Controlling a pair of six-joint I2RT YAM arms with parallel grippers.
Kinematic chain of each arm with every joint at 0, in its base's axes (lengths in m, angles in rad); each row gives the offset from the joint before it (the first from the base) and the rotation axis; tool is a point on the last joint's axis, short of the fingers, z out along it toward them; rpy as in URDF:
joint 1: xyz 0 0 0.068 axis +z
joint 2: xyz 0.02 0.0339 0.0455 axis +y
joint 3: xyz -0.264 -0.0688 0 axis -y
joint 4: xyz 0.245 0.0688 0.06 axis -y
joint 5: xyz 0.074 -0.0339 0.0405 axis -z
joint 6: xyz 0.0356 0 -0.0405 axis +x
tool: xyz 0 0 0 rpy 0 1.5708 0
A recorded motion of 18 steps. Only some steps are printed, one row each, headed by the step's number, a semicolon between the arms.
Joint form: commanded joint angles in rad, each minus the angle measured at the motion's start. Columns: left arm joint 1, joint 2, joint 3, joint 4, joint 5, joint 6; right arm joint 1, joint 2, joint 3, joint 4, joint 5, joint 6.
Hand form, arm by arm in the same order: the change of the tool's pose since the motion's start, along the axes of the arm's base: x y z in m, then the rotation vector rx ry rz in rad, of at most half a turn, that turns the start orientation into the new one. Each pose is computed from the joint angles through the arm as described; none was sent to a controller.
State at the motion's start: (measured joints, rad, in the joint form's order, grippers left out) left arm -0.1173 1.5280 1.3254 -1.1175 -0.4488 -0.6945; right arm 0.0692 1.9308 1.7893 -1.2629 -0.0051 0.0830
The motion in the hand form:
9: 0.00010 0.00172 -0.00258 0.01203 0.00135 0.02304; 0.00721 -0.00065 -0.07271 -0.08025 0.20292 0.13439
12: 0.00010 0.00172 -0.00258 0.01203 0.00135 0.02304; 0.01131 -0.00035 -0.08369 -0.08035 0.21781 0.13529
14: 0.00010 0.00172 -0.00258 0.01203 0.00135 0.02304; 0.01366 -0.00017 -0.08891 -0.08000 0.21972 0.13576
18: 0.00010 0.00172 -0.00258 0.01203 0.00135 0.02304; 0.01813 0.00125 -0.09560 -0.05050 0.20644 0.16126
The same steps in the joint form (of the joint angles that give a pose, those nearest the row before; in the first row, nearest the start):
9: 0.0042 0.0038 -0.0065 0.0000 -0.0160 -0.0172; 0.0023 0.1266 -0.1023 0.0237 0.0572 -0.1358
12: 0.0042 0.0038 -0.0065 0.0000 -0.0160 -0.0172; 0.0023 0.1560 -0.1022 0.0381 0.0572 -0.1362
14: 0.0042 0.0038 -0.0065 0.0000 -0.0160 -0.0172; 0.0023 0.1698 -0.1022 0.0500 0.0568 -0.1366
18: 0.0042 0.0038 -0.0065 0.0000 -0.0160 -0.0172; 0.0023 0.1869 -0.1022 0.0805 0.0259 -0.1606

